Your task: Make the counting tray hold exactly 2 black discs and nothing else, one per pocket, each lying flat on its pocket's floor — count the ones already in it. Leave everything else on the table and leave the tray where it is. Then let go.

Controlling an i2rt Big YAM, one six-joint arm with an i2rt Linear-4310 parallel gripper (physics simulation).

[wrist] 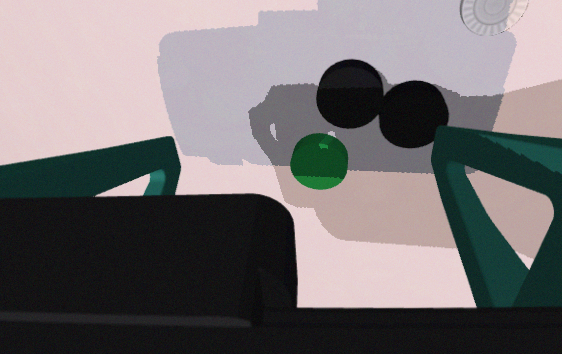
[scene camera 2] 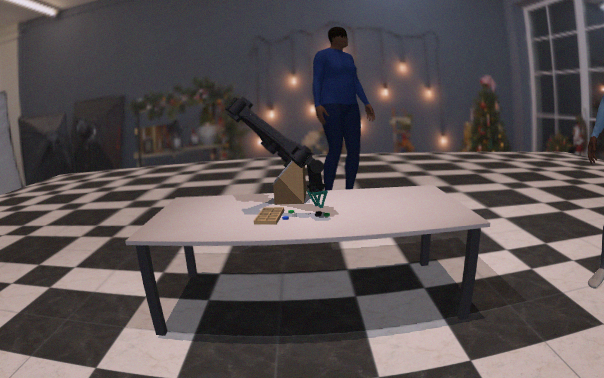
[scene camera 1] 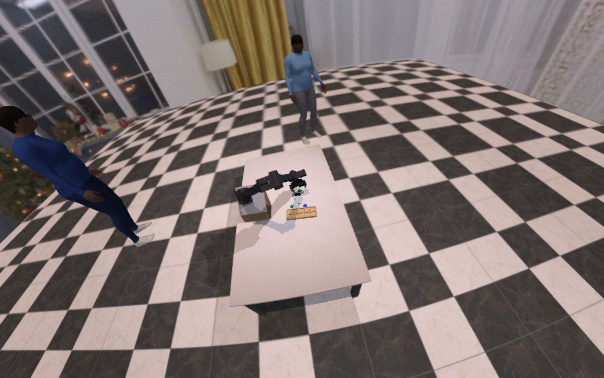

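Observation:
The wooden counting tray (scene camera 1: pixel 302 218) (scene camera 2: pixel 266 223) lies on the table; no disc can be made out in its pockets at this size. Two black discs lie side by side, touching or nearly so: the left black disc (wrist: pixel 350 94) and the right black disc (wrist: pixel 414 114). A green disc (wrist: pixel 320 161) (scene camera 2: pixel 327 215) lies close to the left one. My gripper (wrist: pixel 301 147) (scene camera 2: pixel 320 206) is open and empty, above the table over this group. In the wrist view the right fingertip slightly overlaps the right black disc's lower edge, and the black discs appear beyond the fingertip line.
A pale ridged disc (wrist: pixel 492 11) lies past the black discs. Another green disc (scene camera 1: pixel 292 206) (scene camera 2: pixel 291 211) and a blue disc (scene camera 1: pixel 305 205) (scene camera 2: pixel 285 218) lie between the group and the tray. The arm's wooden base block (scene camera 2: pixel 289 192) stands behind.

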